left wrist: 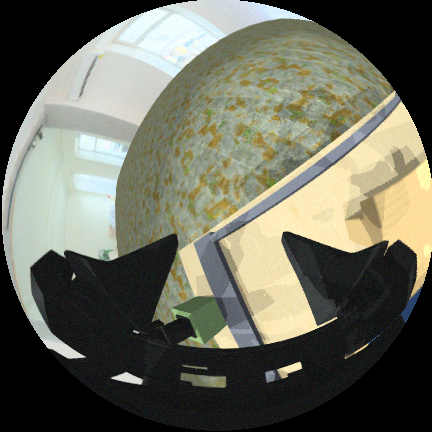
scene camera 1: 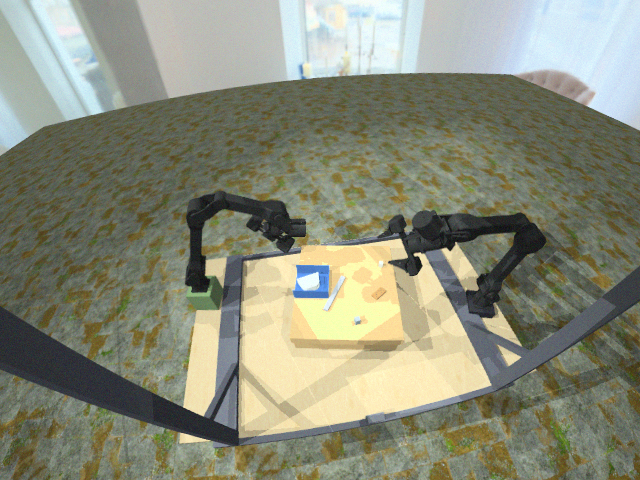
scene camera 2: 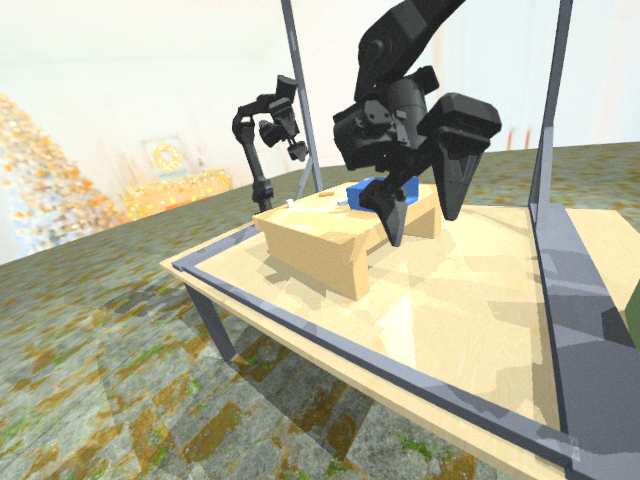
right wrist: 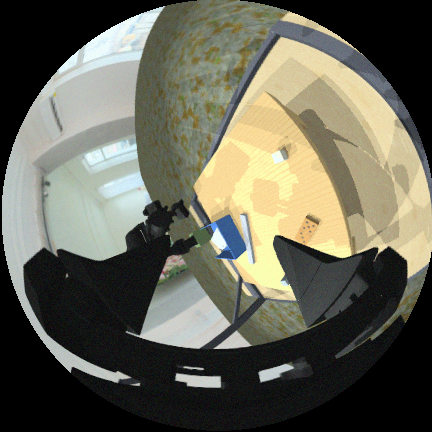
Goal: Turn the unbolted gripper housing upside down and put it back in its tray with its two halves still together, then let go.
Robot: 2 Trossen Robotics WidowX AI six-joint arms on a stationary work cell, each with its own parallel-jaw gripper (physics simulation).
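Places are measured from the left arm's base along level axes (x back, y down, z right), in millimetres.
Pixels of known places: left gripper, fingertip midpoint: (left wrist: 230,238) (scene camera 2: 418,235) (right wrist: 173,202); right gripper, fingertip midpoint: (scene camera 1: 383,249) (scene camera 2: 298,149) (right wrist: 222,240); left arm's base, link origin: (left wrist: 185,325) (scene camera 1: 200,285) (right wrist: 193,239); right arm's base, link origin: (scene camera 1: 480,301).
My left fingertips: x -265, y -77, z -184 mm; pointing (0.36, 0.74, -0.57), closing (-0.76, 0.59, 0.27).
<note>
For each thing: its top centre in the pictures, then the offset to it from my left fingertips.
- white gripper housing, top centre: (right wrist: 217,240) (scene camera 1: 309,280) dx -173, dy +9, dz +222 mm
- blue tray, top centre: (scene camera 2: 381,182) (right wrist: 214,242) (scene camera 1: 311,277) dx -180, dy -6, dz +220 mm
- wooden platform, top centre: (right wrist: 255,226) (scene camera 2: 345,200) (scene camera 1: 346,286) dx -301, dy +47, dz +229 mm
- pale bar, top centre: (right wrist: 246,242) (scene camera 1: 334,292) dx -258, dy +37, dz +256 mm
- dotted orange block, top centre: (right wrist: 305,232) (scene camera 1: 378,292) dx -410, dy +39, dz +267 mm
- white cube, top centre: (right wrist: 276,156) (scene camera 1: 381,262) dx -439, dy +27, dz +143 mm
- grey-blue cube, top centre: (scene camera 1: 357,318) dx -324, dy +21, dz +371 mm
The white gripper housing (scene camera 1: 308,281) (right wrist: 219,239) lies inside the blue tray (scene camera 1: 311,294) (scene camera 2: 356,198) (right wrist: 231,233). It is too small to tell which side is up or to see its seam. Scene camera 2 does not show the housing behind the tray's wall. My left gripper (scene camera 1: 269,235) (scene camera 2: 423,232) (left wrist: 230,238) is open and empty, raised up and behind-left of the tray in scene camera 1. My right gripper (scene camera 1: 385,249) (scene camera 2: 298,147) (right wrist: 222,240) is open and empty, raised near the platform's back right corner in scene camera 1, well apart from the tray.
The wooden platform (scene camera 1: 341,332) (scene camera 2: 310,258) carries the tray, a pale bar (scene camera 1: 334,292) (right wrist: 248,240) right beside it, a dotted orange block (scene camera 1: 378,293) (right wrist: 307,229), a white cube (scene camera 1: 381,263) (right wrist: 280,155) and a grey-blue cube (scene camera 1: 357,320). Dark frame beams (scene camera 1: 230,320) border the table.
</note>
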